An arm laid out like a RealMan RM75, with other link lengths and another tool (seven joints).
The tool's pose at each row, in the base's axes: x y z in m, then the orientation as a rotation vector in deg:
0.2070 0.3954 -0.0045 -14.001 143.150 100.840
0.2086 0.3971 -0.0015 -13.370 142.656 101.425
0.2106 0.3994 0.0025 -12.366 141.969 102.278
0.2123 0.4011 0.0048 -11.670 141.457 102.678
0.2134 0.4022 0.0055 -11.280 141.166 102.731
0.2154 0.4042 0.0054 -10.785 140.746 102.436
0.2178 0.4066 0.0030 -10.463 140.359 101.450
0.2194 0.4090 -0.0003 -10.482 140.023 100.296
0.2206 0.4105 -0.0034 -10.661 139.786 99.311
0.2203 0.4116 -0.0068 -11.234 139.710 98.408
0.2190 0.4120 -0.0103 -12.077 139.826 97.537
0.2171 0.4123 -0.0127 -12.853 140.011 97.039
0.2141 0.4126 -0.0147 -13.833 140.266 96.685
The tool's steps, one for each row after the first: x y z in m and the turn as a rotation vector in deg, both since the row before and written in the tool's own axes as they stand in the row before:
-0.0022 0.0031 0.0005 -0.471 -0.370 0.260
-0.0028 0.0041 0.0008 -0.676 -0.546 0.443
-0.0021 0.0024 0.0009 -0.373 -0.476 0.225
-0.0013 0.0008 0.0008 -0.114 -0.340 0.064
-0.0021 0.0002 0.0019 0.043 -0.616 -0.074
-0.0021 -0.0019 0.0030 0.439 -0.808 -0.394
-0.0011 -0.0026 0.0033 0.542 -0.694 -0.598
-0.0007 -0.0026 0.0025 0.475 -0.486 -0.567
0.0009 -0.0027 0.0021 0.465 -0.169 -0.657
0.0020 -0.0028 0.0015 0.497 0.098 -0.687
0.0024 -0.0017 0.0010 0.306 0.270 -0.482
0.0033 -0.0011 0.0008 0.231 0.468 -0.495

